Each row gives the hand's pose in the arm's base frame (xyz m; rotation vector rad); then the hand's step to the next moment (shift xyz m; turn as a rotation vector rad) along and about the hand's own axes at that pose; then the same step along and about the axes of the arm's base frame.
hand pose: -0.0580 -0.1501 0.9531 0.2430 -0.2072 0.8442
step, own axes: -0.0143 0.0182 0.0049 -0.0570 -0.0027 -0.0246
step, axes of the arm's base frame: -0.0235 0.0000 0.0031 -0.0328 -0.0350 -0.0395
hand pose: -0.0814 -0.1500 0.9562 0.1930 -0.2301 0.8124
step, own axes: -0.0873 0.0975 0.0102 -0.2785 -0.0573 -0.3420
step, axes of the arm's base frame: -0.1311 0.0024 -0.0063 -0.0991 -0.1437 -0.4091
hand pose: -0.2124 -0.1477 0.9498 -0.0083 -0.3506 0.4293
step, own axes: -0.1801 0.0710 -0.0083 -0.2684 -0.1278 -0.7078
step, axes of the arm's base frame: -0.1792 -0.0085 -0.0732 0.0606 -0.1798 -0.7439
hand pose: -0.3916 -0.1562 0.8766 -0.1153 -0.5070 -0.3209
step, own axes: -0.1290 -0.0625 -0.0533 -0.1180 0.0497 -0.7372
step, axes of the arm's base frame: -0.1027 -0.0337 -0.1082 0.2567 -0.0588 -0.7004
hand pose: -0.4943 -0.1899 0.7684 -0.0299 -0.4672 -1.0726
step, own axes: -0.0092 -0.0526 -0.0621 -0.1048 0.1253 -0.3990
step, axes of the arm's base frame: -0.0264 -0.0332 -0.0701 0.2066 0.0504 -0.3750
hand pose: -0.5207 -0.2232 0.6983 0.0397 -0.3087 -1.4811
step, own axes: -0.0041 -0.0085 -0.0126 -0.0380 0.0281 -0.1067
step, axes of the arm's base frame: -0.0056 0.0012 -0.0147 0.0494 0.0227 -0.1032
